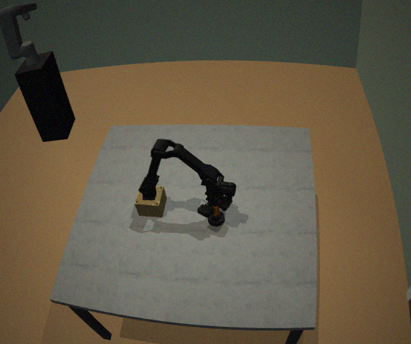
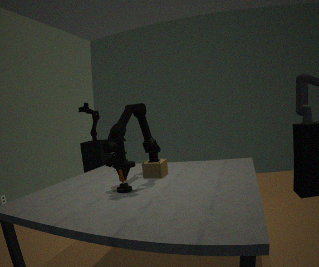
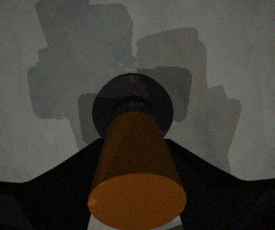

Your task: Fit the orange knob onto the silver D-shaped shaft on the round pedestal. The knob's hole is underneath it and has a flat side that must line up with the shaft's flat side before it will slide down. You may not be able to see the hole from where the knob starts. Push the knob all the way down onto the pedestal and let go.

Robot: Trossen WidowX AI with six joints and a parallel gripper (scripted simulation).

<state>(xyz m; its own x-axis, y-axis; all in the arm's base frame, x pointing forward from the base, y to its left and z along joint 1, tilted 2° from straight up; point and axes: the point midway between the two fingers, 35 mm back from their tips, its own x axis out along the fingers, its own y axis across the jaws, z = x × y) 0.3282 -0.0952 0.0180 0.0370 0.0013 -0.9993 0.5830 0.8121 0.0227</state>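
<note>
The orange knob is 30 mm above my gripper tip. Also, from my gripper tip: round pedestal 40 mm below.
</note>
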